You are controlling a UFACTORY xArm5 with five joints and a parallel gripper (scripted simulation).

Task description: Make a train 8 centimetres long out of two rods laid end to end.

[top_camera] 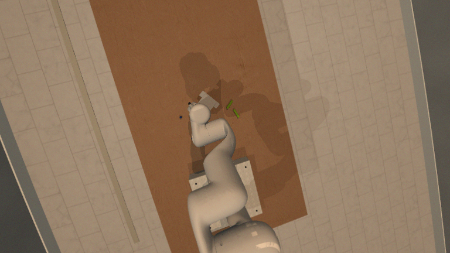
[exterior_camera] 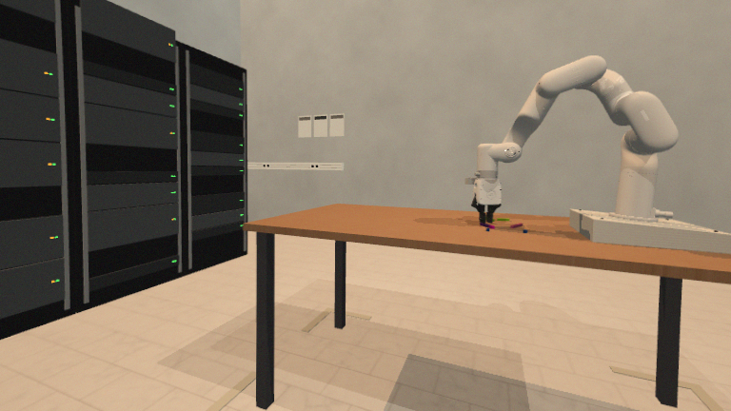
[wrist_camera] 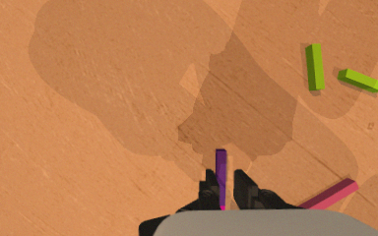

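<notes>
The purple rod lies 30 mm below my hand. Round my hand: blue rod: 30 mm behind, 90 mm to the left, 30 mm below; pink rod: 100 mm behind, 70 mm to the right, 30 mm below; magenta rod: 30 mm behind, 30 mm to the left, 30 mm below.
</notes>
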